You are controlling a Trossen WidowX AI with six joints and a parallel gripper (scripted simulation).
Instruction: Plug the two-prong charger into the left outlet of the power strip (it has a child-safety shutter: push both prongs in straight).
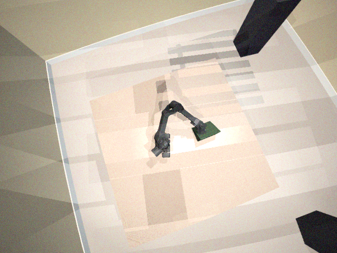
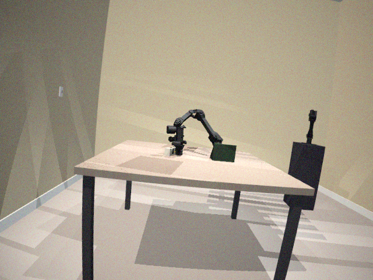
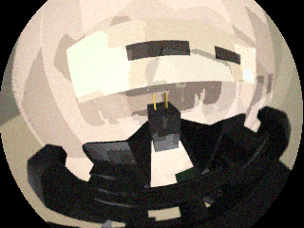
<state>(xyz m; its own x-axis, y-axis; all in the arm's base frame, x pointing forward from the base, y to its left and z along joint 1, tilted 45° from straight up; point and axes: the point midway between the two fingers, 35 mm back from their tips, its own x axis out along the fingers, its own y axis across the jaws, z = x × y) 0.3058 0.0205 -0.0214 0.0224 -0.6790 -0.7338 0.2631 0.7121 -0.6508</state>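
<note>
The dark charger lies 20 mm ahead of my gripper tip and 10 mm above it.
</note>
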